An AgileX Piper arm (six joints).
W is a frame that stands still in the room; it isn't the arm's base.
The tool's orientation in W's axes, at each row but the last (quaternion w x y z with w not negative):
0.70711, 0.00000, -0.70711, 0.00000
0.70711, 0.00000, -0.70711, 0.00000
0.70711, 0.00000, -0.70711, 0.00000
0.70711, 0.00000, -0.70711, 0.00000
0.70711, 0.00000, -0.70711, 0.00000
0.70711, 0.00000, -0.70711, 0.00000
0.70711, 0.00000, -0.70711, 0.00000
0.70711, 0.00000, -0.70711, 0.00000
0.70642, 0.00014, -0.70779, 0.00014
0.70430, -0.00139, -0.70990, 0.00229
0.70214, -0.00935, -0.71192, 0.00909
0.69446, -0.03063, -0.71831, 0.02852
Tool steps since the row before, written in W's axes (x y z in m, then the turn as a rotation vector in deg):
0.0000, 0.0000, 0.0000, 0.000, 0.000, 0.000
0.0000, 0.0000, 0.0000, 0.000, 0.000, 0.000
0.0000, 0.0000, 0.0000, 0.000, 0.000, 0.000
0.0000, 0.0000, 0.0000, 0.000, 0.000, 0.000
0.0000, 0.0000, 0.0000, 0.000, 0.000, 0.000
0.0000, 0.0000, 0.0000, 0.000, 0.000, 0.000
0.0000, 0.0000, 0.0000, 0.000, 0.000, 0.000
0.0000, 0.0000, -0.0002, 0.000, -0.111, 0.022
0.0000, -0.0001, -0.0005, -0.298, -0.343, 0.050
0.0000, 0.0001, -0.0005, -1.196, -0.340, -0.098
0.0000, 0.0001, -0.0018, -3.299, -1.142, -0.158
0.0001, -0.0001, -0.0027, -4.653, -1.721, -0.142
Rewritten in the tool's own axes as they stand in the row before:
0.0000, 0.0000, 0.0000, 0.000, 0.000, 0.000
0.0000, 0.0000, 0.0000, 0.000, 0.000, 0.000
0.0000, 0.0000, 0.0000, 0.000, 0.000, 0.000
0.0000, 0.0000, 0.0000, 0.000, 0.000, 0.000
0.0000, 0.0000, 0.0000, 0.000, 0.000, 0.000
0.0000, 0.0000, 0.0000, 0.000, 0.000, 0.000
0.0000, 0.0000, 0.0000, 0.000, 0.000, 0.000
-0.0002, 0.0000, 0.0000, 0.022, -0.111, 0.000
-0.0005, -0.0001, 0.0000, 0.051, -0.343, 0.298
-0.0005, 0.0001, 0.0000, -0.090, -0.338, 1.197
-0.0018, 0.0001, 0.0000, -0.142, -1.139, 3.301
-0.0027, 0.0001, 0.0000, -0.129, -1.724, 4.652

